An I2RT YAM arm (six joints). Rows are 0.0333 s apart.
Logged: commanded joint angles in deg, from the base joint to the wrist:
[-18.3 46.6 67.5 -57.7 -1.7 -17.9]
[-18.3 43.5 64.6 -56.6 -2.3 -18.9]
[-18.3 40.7 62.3 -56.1 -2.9 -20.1]
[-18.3 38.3 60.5 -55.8 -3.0 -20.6]
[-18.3 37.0 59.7 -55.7 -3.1 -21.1]
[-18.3 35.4 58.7 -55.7 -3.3 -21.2]
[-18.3 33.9 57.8 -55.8 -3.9 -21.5]
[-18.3 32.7 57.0 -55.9 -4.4 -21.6]
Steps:
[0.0 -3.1 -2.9 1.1 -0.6 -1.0]
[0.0 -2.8 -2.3 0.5 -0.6 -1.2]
[0.0 -2.4 -1.8 0.3 -0.1 -0.5]
[0.0 -1.3 -0.8 0.1 -0.1 -0.5]
[0.0 -1.6 -1.0 0.0 -0.2 -0.1]
[0.0 -1.5 -0.9 -0.1 -0.6 -0.3]
[0.0 -1.2 -0.8 -0.1 -0.5 -0.1]

